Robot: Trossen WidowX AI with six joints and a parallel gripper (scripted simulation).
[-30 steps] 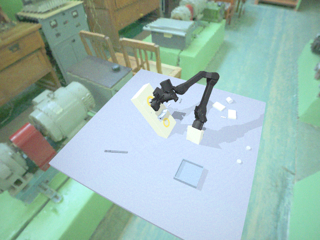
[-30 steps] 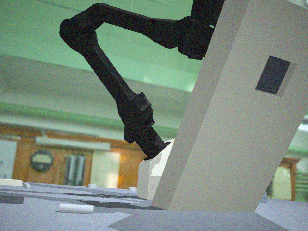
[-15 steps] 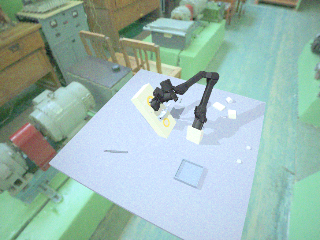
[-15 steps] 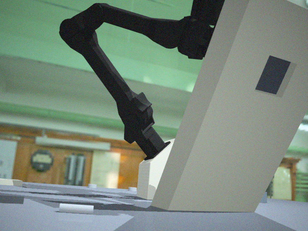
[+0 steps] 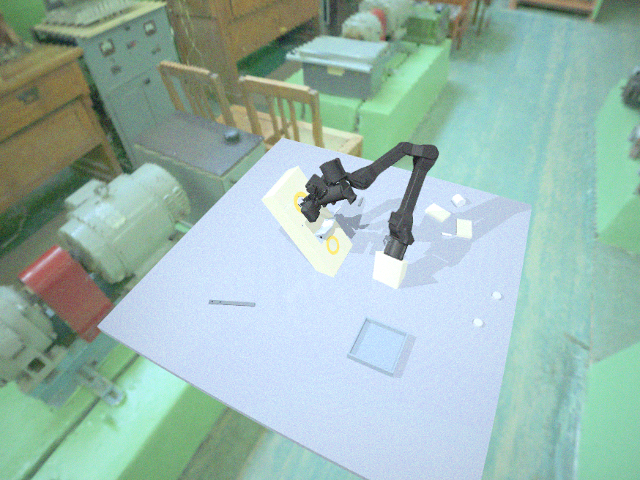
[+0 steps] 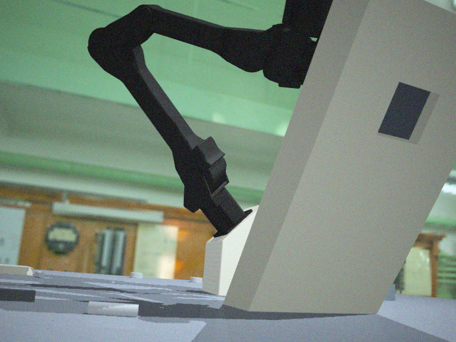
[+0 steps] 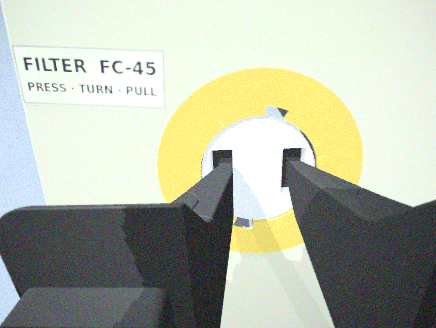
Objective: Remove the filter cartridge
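Now: gripper tip 20 mm short of the round filter cartridge and 10 mm above it. Also, from my gripper tip: cream service panel 90 mm below, 30 mm behind; then tray 420 mm behind, 270 mm to the left, 230 mm below.
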